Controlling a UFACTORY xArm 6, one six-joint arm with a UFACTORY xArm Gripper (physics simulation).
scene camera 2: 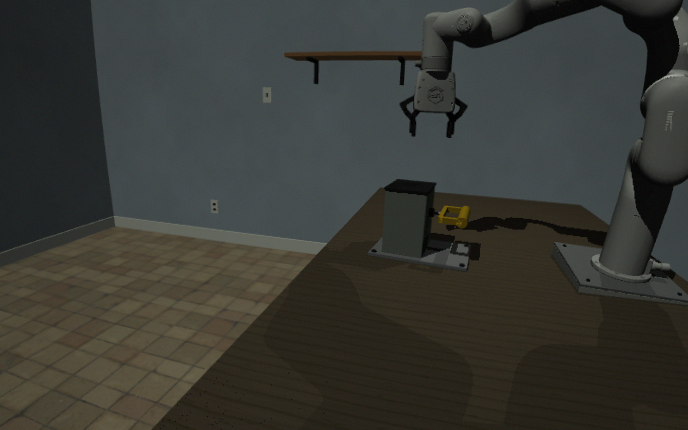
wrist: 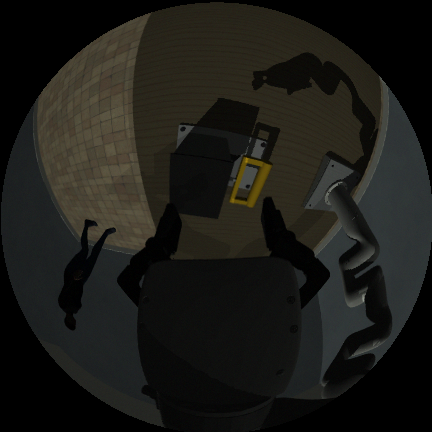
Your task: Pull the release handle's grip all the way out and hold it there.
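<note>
The release handle's yellow grip [scene camera 2: 464, 217] [wrist: 261, 184] is a rectangular loop with a thick outer bar. It sticks out level from the right side of a grey box with a black top [scene camera 2: 404, 223] [wrist: 200, 185], joined by a short dark stem. The box stands upright on a light metal base plate [scene camera 2: 442, 260] [wrist: 258, 148]. My gripper [scene camera 2: 431, 135] [wrist: 219, 209] points down and is open and empty. It hangs well above the box and grip, touching neither; in the scene view it is above the box's right side and the stem.
The wooden table [scene camera 2: 365, 324] has its left edge close to the box, with tiled floor [scene camera 2: 126, 324] [wrist: 90, 125] beyond. The arm's mounting plate [scene camera 2: 573, 272] [wrist: 320, 187] is to the right. A wall shelf [scene camera 2: 350, 55] is behind the gripper. A person [wrist: 75, 280] shows at the wrist view's left.
</note>
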